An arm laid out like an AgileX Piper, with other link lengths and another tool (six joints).
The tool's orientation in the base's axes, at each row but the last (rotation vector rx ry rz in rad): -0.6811 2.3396 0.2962; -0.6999 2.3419 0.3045; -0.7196 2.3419 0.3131; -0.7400 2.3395 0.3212; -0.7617 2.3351 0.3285; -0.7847 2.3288 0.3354; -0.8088 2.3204 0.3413; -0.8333 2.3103 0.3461; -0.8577 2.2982 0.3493; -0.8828 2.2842 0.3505
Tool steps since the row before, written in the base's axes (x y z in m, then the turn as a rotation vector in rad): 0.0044 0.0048 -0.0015 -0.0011 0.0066 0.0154; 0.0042 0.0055 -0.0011 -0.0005 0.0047 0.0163; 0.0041 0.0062 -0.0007 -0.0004 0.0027 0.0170; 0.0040 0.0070 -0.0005 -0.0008 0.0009 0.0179; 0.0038 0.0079 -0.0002 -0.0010 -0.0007 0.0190; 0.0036 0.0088 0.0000 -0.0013 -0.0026 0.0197; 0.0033 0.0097 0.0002 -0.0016 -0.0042 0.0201; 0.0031 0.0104 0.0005 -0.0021 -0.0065 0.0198; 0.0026 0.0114 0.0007 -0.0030 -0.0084 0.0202; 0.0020 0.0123 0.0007 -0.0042 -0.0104 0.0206
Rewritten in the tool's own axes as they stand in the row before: -0.0037 0.0016 0.0053 -0.0121 0.0066 -0.0096; -0.0042 0.0022 0.0052 -0.0123 0.0047 -0.0107; -0.0047 0.0027 0.0051 -0.0120 0.0030 -0.0120; -0.0051 0.0033 0.0053 -0.0116 0.0018 -0.0136; -0.0057 0.0040 0.0053 -0.0115 0.0007 -0.0152; -0.0061 0.0047 0.0055 -0.0109 -0.0006 -0.0166; -0.0066 0.0055 0.0057 -0.0103 -0.0016 -0.0178; -0.0071 0.0059 0.0057 -0.0087 -0.0031 -0.0188; -0.0075 0.0068 0.0058 -0.0075 -0.0039 -0.0204; -0.0077 0.0077 0.0060 -0.0061 -0.0046 -0.0222
